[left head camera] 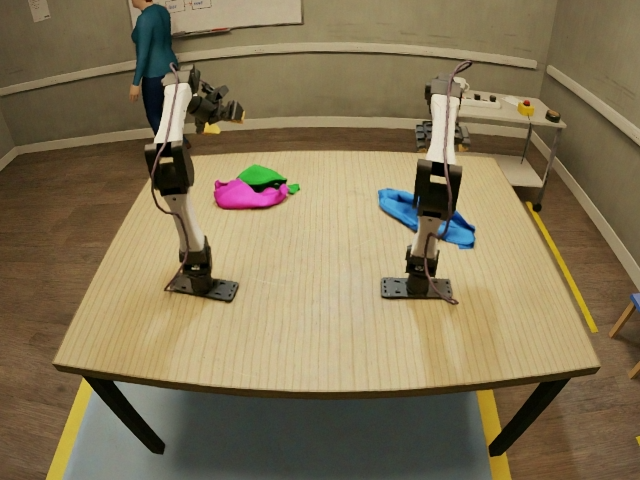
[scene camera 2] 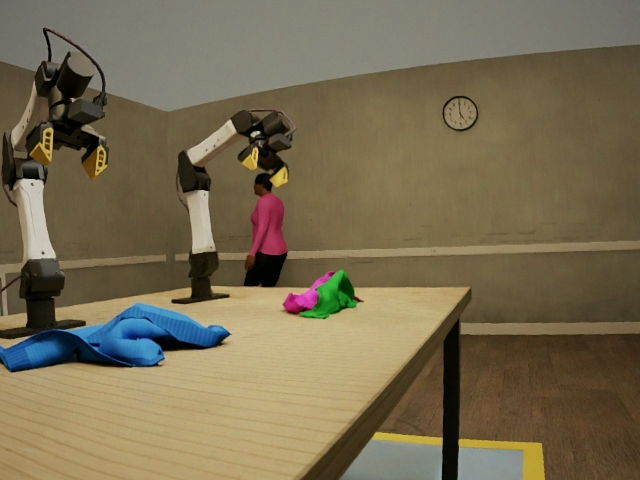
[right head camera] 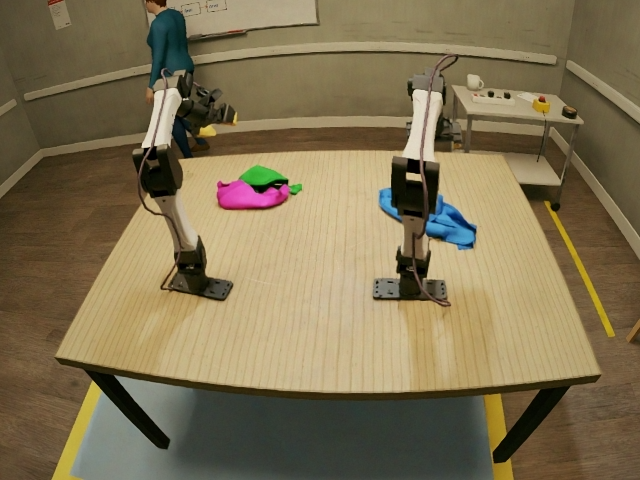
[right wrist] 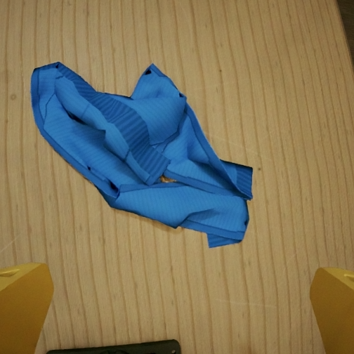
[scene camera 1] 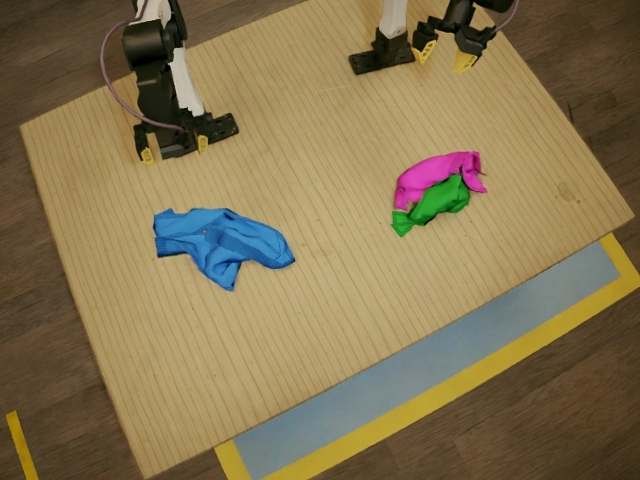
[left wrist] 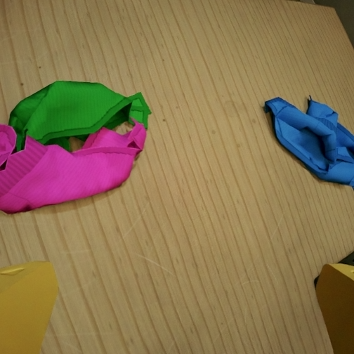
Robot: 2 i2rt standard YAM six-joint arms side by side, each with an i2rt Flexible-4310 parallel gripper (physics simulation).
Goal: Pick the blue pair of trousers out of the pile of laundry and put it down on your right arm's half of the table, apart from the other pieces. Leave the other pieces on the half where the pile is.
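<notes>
The blue trousers (left head camera: 398, 206) (right head camera: 452, 224) (scene camera 1: 222, 240) (scene camera 2: 124, 335) (left wrist: 310, 140) (right wrist: 145, 145) lie crumpled on the table on the right arm's half, apart from the other pieces. A magenta piece (left head camera: 248, 196) (right head camera: 250, 196) (scene camera 1: 426, 173) (scene camera 2: 302, 301) (left wrist: 70, 172) and a green piece (left head camera: 261, 175) (right head camera: 262, 175) (scene camera 1: 442, 200) (scene camera 2: 334, 295) (left wrist: 70, 107) lie touching on the left arm's half. My right gripper (scene camera 1: 174, 149) (scene camera 2: 71, 157) (right wrist: 180, 280) is open, empty and raised above the table near the trousers. My left gripper (scene camera 1: 444, 59) (scene camera 2: 266, 169) (left wrist: 187, 278) is open, empty and raised above the table.
Both arms stand on base plates on the wooden table (left head camera: 310, 335) (right head camera: 310, 335) (scene camera 1: 336, 310) (scene camera 2: 289, 392). Behind it at the right in the head views stands a trolley with a mug and small devices. A person stands at the back left there.
</notes>
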